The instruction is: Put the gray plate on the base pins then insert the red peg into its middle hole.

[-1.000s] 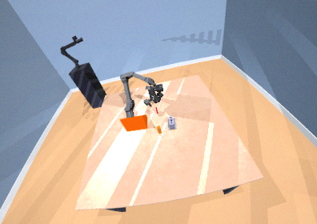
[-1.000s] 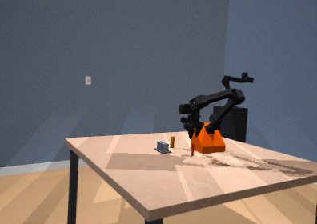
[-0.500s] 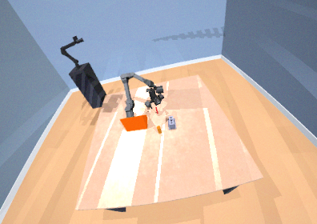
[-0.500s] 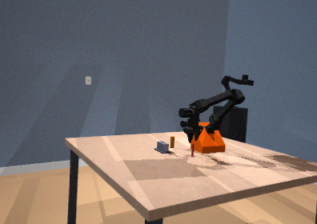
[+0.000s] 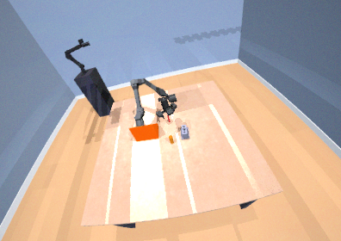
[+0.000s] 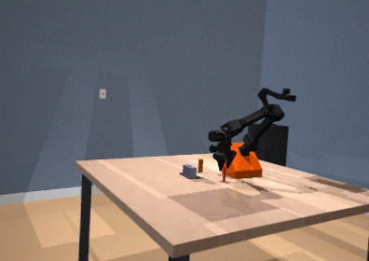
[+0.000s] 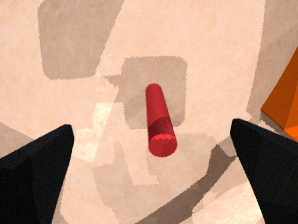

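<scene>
Now: gripper tip 30 mm above the red peg. Round my gripper tip: orange-yellow object (240 mm to the right, 30 mm below); then gray plate (120 mm ahead, 170 mm to the right, 20 mm below); then base (120 mm ahead, 170 mm to the right, 60 mm below).
</scene>
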